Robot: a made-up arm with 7 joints.
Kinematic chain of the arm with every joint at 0, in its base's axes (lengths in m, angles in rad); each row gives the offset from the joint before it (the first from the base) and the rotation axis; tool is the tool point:
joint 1: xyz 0 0 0.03 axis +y
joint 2: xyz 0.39 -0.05 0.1 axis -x
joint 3: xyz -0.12 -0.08 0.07 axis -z
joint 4: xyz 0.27 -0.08 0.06 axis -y
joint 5: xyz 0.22 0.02 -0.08 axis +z
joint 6: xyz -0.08 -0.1 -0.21 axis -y
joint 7: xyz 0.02 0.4 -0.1 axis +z
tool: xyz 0 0.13 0.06
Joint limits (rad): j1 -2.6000..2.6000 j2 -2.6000..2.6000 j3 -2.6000..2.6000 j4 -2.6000..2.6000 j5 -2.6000..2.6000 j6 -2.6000..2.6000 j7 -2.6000..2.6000
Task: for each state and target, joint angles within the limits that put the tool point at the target. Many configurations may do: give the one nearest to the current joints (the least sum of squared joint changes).
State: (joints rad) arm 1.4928 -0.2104 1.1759 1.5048 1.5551 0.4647 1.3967
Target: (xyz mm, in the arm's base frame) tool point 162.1 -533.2 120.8
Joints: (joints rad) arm 1.7998 0.3521 1.9388 1.0522 1.5169 0.0168 1.3987
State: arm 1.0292 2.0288 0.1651 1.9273 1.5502 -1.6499 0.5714
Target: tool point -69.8 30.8 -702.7
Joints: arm 1.4781 1.7919 -0.4221 2.2207 0.9573 -1.8111 0.7871
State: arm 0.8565 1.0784 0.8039 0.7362 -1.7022 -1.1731 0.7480
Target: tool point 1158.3 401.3 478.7
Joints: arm 0.3893 1.5709 0.7473 0.8808 -1.8617 -1.0549 0.2589
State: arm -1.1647 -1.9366 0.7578 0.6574 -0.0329 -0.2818 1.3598
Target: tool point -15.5 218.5 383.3
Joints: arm -1.5338 -2.1604 1.0505 0.1078 0.8461 -0.2763 1.3998
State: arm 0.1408 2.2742 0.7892 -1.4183 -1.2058 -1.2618 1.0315
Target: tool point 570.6 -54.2 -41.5
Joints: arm 0.2706 2.2324 1.1777 -1.7883 -0.3090 -1.1574 1.2520
